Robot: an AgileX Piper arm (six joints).
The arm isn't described. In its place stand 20 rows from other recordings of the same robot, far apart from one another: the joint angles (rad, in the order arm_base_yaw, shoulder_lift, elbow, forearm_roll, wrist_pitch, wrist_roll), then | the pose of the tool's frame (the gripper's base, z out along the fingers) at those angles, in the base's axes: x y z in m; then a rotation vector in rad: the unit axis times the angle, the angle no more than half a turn.
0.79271 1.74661 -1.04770 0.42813 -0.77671 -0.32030 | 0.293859 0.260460 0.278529 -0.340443 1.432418 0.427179
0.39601 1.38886 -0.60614 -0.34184 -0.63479 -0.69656 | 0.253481 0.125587 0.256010 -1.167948 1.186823 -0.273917
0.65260 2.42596 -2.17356 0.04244 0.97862 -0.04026 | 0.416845 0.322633 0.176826 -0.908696 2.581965 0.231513
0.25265 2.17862 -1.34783 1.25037 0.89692 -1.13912 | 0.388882 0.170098 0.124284 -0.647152 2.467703 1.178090
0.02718 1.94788 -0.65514 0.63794 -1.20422 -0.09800 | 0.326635 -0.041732 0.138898 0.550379 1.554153 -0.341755
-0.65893 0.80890 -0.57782 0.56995 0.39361 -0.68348 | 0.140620 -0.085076 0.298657 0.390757 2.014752 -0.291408
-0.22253 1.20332 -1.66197 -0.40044 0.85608 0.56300 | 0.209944 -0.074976 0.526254 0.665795 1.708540 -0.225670
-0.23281 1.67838 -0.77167 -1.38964 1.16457 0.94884 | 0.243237 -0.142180 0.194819 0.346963 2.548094 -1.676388
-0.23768 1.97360 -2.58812 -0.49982 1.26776 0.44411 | 0.372626 -0.133102 0.505632 0.802086 1.905061 -0.469136
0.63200 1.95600 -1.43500 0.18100 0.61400 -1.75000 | 0.336912 0.258378 0.206693 -2.368048 1.114553 -0.211036
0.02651 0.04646 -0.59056 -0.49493 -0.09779 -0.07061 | -0.022467 0.003626 0.400192 -0.292814 0.812210 -0.483899
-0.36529 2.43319 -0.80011 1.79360 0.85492 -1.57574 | 0.289614 -0.039070 -0.032038 0.744012 2.529822 1.147846
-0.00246 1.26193 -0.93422 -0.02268 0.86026 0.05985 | 0.240929 -0.002157 0.284287 0.068953 2.670289 -0.009331
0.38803 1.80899 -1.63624 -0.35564 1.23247 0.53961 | 0.362214 0.115767 0.306040 0.103597 2.746620 -0.278922
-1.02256 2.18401 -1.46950 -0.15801 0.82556 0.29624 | 0.210547 -0.364966 0.112649 1.754235 2.514270 -0.239815
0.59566 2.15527 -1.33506 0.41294 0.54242 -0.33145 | 0.335612 0.250246 0.101651 -0.848967 2.728247 0.432102
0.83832 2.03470 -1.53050 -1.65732 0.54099 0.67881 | 0.350361 0.319737 0.248929 -1.284627 1.441880 -0.623002
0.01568 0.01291 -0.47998 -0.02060 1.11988 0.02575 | -0.003396 -0.001741 0.267173 0.012053 2.136176 -0.000748
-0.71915 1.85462 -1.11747 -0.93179 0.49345 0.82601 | 0.261098 -0.274595 0.180087 1.017276 2.407885 -0.784348
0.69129 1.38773 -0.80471 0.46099 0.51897 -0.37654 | 0.193555 0.186229 0.234607 -0.928584 2.430142 0.556793
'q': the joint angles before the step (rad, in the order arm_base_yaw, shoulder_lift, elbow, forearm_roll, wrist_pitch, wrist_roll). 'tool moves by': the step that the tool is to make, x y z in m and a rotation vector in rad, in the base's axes. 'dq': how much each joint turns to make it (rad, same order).
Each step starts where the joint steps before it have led.
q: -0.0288, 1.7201, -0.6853, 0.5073, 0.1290, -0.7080
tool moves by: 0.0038, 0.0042, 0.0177, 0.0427, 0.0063, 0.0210
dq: 0.0001, -0.0407, -0.0445, -0.0115, 0.1036, 0.0217
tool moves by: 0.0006, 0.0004, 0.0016, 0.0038, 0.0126, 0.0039
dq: -0.0001, -0.0012, -0.0100, -0.0268, 0.0236, 0.0268
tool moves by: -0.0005, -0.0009, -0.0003, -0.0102, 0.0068, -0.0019
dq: 0.0000, -0.0001, -0.0002, -0.0478, 0.0023, 0.0438
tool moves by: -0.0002, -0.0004, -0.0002, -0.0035, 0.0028, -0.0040
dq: 0.0002, 0.0001, 0.0001, -0.0218, 0.0001, 0.0234
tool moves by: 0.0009, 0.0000, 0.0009, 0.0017, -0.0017, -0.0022
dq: -0.0001, -0.0001, -0.0044, -0.0016, 0.0025, 0.0045
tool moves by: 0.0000, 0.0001, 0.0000, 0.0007, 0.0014, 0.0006
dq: 0.0001, 0.0002, -0.0006, 0.0003, 0.0020, -0.0003
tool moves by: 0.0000, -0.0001, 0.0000, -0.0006, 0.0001, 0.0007
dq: -0.0003, 0.0000, -0.0001, -0.0006, 0.0002, -0.0006
